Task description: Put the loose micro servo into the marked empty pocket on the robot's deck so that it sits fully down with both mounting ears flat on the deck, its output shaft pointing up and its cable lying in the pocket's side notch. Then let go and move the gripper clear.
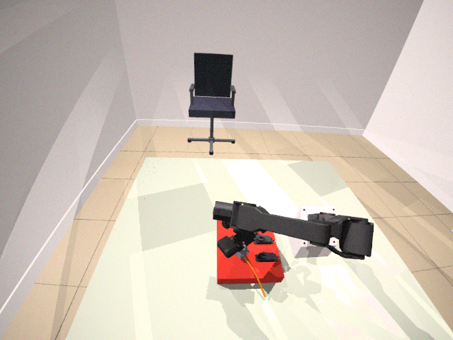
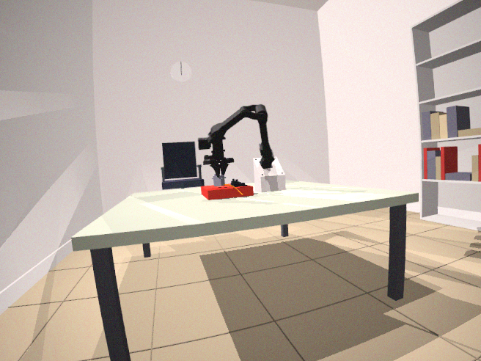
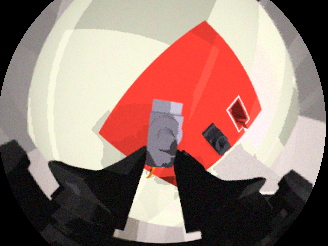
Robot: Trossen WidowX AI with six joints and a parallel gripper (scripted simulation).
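My gripper tip is now 8 cm above the red deck and 6 cm to the left of it.
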